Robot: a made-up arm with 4 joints. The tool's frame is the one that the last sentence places.
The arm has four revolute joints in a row. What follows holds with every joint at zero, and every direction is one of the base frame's.
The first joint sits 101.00 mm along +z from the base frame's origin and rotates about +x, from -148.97 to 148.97 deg.
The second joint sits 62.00 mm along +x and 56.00 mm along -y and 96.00 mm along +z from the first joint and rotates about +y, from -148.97 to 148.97 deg.
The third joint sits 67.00 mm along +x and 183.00 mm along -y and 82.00 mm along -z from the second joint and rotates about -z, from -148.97 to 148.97 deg.
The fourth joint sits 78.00 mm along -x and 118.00 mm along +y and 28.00 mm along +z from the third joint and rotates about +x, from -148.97 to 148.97 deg.
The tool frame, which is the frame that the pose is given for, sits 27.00 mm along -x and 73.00 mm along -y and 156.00 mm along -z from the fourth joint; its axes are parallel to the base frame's.
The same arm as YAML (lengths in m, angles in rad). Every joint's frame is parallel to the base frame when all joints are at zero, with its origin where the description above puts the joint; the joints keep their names.
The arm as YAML. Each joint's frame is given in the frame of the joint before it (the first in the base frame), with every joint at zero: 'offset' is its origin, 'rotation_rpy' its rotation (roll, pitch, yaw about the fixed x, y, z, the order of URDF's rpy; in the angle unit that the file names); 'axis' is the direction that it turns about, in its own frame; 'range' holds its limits. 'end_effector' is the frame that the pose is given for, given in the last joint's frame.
length_unit: m
angle_unit: rad
chain:
  - id: joint 1
    offset: [0.0, 0.0, 0.101]
    rotation_rpy: [0.0, 0.0, 0.0]
    axis: "+x"
    range: [-2.6, 2.6]
  - id: joint 2
    offset: [0.062, -0.056, 0.096]
    rotation_rpy: [0.0, 0.0, 0.0]
    axis: "+y"
    range: [-2.6, 2.6]
  - id: joint 3
    offset: [0.067, -0.183, -0.082]
    rotation_rpy: [0.0, 0.0, 0.0]
    axis: "-z"
    range: [-2.6, 2.6]
  - id: joint 4
    offset: [-0.078, 0.118, 0.028]
    rotation_rpy: [0.0, 0.0, 0.0]
    axis: "+x"
    range: [-2.6, 2.6]
end_effector:
  offset: [-0.027, -0.073, -0.156]
  rotation_rpy: [0.0, 0.0, 0.0]

